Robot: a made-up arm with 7 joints. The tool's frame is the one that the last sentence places. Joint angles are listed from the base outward.
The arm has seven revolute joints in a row. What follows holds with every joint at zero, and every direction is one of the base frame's.
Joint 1 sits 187 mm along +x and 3.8 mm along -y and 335.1 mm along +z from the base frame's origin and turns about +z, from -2.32 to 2.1 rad.
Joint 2 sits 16.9 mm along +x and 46.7 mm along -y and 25.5 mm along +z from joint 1 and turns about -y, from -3.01 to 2.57 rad.
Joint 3 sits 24.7 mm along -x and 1.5 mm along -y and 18.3 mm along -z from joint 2 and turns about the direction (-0.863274, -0.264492, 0.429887), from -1.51 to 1.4 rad.
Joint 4 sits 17.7 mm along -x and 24.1 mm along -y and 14.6 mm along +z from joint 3 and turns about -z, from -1.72 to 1.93 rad.
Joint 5 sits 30.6 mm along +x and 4.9 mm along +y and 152.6 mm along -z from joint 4 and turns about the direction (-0.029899, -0.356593, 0.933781), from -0.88 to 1.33 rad.
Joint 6 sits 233.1 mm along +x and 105.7 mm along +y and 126.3 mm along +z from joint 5 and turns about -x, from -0.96 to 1.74 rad.
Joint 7 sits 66.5 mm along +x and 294.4 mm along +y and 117.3 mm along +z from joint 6 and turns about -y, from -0.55 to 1.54 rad.
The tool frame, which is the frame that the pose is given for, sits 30.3 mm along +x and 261 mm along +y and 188.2 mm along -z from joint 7; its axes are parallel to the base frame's.
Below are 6 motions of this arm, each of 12 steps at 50 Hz.
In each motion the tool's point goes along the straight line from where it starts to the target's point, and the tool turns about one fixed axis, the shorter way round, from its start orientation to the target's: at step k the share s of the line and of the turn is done. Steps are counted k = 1, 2, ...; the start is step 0. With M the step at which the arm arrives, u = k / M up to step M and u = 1 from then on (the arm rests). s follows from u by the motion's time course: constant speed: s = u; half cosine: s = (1 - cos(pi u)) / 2; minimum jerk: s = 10 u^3 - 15 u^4 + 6 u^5.
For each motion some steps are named. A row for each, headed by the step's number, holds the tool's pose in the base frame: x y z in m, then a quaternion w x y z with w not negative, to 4 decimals.
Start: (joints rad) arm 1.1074 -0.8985 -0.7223 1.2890 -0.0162 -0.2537 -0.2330
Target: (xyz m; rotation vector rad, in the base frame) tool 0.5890 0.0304 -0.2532 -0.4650 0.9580 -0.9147
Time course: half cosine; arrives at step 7
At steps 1, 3, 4, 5, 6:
1: 0.5956 0.0073 -0.2559 0.7694 -0.2333 0.4187 -0.4223
3: 0.5932 0.0156 -0.2549 0.7674 -0.2264 0.4266 -0.4218
4: 0.5917 0.0210 -0.2543 0.7660 -0.2219 0.4317 -0.4214
5: 0.5903 0.0258 -0.2537 0.7648 -0.2177 0.4363 -0.4211
6: 0.5893 0.0292 -0.2533 0.7639 -0.2149 0.4395 -0.4208

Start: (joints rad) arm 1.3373 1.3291 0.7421 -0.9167 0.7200 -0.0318 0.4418
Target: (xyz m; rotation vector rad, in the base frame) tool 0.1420 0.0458 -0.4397 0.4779 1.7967 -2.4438
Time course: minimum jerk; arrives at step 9
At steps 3, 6, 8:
3: 0.2155 0.1106 -0.4381 0.0755 0.1834 0.6231 -0.7566
6: 0.1615 0.0630 -0.4393 0.0461 0.1630 0.5952 -0.7855
8: 0.1431 0.0467 -0.4397 0.0361 0.1560 0.5853 -0.7948

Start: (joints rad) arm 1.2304 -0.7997 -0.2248 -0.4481 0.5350 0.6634 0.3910
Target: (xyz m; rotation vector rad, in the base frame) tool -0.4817 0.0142 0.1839 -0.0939 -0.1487 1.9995
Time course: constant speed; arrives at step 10
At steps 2, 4, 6, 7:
2: -0.5057 0.0049 0.2679 0.5276 0.0366 -0.0303 0.8482
4: -0.4997 0.0072 0.2469 0.5304 0.0176 -0.0384 0.8467
6: -0.4937 0.0096 0.2259 0.5329 -0.0014 -0.0465 0.8449
7: -0.4907 0.0107 0.2154 0.5341 -0.0109 -0.0505 0.8439

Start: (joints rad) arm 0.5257 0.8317 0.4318 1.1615 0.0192 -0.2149 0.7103
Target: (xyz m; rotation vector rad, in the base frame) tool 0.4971 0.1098 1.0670 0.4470 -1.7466 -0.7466
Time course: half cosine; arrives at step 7
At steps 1, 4, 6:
1: 0.5162 0.1561 1.0511 0.5869 0.1900 -0.7310 -0.2916
4: 0.5049 0.1287 1.0605 0.5715 0.1899 -0.7372 -0.3066
6: 0.4981 0.1122 1.0662 0.5620 0.1897 -0.7407 -0.3155

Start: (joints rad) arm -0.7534 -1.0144 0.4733 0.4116 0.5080 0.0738 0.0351
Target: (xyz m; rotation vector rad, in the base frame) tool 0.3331 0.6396 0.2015 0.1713 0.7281 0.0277
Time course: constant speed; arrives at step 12
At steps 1, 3, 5, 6, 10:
1: 0.4240 0.5398 0.0422 0.9328 -0.0142 0.3487 -0.0901
3: 0.4074 0.5580 0.0712 0.9338 0.0036 0.3505 -0.0713
5: 0.3909 0.5761 0.1001 0.9343 0.0215 0.3520 -0.0525
6: 0.3827 0.5852 0.1146 0.9342 0.0304 0.3527 -0.0431
10: 0.3496 0.6215 0.1725 0.9326 0.0659 0.3549 -0.0053

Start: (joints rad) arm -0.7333 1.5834 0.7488 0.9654 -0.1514 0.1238 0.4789
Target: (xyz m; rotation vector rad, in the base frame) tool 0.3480 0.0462 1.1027 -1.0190 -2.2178 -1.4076
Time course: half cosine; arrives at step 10
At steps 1, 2, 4, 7, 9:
1: 0.2222 0.0411 1.1222 0.0922 -0.3291 -0.7811 -0.5225
2: 0.2314 0.0414 1.1208 0.0973 -0.3312 -0.7810 -0.5205
4: 0.2636 0.0428 1.1158 0.1150 -0.3385 -0.7803 -0.5132
7: 0.3214 0.0451 1.1068 0.1468 -0.3512 -0.7782 -0.4995
9: 0.3448 0.0461 1.1032 0.1596 -0.3563 -0.7770 -0.4938

